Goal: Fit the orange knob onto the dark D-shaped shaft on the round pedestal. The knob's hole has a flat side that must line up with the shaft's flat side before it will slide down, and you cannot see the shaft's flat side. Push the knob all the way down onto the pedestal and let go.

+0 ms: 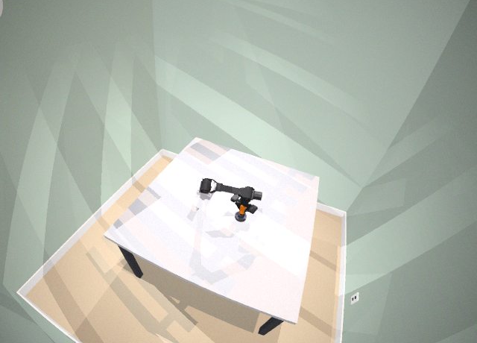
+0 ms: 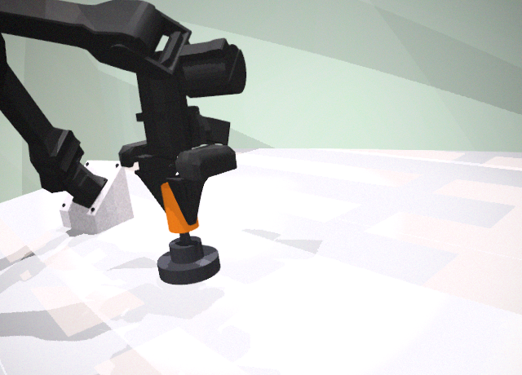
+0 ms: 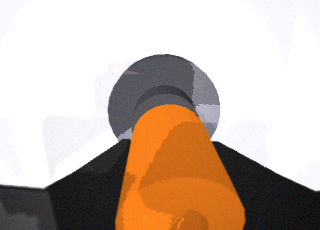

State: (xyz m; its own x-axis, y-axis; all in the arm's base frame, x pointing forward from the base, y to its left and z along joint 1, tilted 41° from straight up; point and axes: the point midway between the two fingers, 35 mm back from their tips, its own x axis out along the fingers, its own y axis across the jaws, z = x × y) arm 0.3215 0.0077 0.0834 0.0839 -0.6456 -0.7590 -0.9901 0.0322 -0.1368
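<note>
Now: the orange knob 20 mm above my gripper tip. Round my gripper tip: dark round pedestal 40 mm below.
</note>
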